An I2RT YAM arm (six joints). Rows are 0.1 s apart.
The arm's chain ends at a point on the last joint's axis. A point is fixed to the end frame.
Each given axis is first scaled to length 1.
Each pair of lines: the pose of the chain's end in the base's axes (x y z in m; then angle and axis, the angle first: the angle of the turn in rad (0 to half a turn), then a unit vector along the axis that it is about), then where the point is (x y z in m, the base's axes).
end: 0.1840, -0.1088, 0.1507, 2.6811, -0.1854, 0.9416, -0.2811
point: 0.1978 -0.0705 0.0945
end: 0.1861, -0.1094, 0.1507, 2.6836, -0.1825, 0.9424, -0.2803
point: 0.2001 -0.0711 0.0946
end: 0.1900, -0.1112, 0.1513, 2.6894, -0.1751, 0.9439, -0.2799
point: 0.2044 -0.0729 0.0953
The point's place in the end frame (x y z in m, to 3 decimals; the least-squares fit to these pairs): -0.011 0.060 0.033
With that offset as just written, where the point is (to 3 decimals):
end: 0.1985, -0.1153, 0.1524, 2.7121, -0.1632, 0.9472, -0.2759
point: 0.213 -0.077 0.097
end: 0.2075, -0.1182, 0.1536, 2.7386, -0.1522, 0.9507, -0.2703
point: 0.222 -0.079 0.098
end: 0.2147, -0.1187, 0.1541, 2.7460, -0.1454, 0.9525, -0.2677
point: 0.229 -0.080 0.099
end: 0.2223, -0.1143, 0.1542, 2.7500, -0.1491, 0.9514, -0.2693
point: 0.236 -0.076 0.098
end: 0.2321, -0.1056, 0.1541, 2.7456, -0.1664, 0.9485, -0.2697
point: 0.245 -0.067 0.098
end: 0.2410, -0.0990, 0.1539, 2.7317, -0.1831, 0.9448, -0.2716
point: 0.253 -0.060 0.097
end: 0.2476, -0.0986, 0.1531, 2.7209, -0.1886, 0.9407, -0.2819
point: 0.259 -0.061 0.096
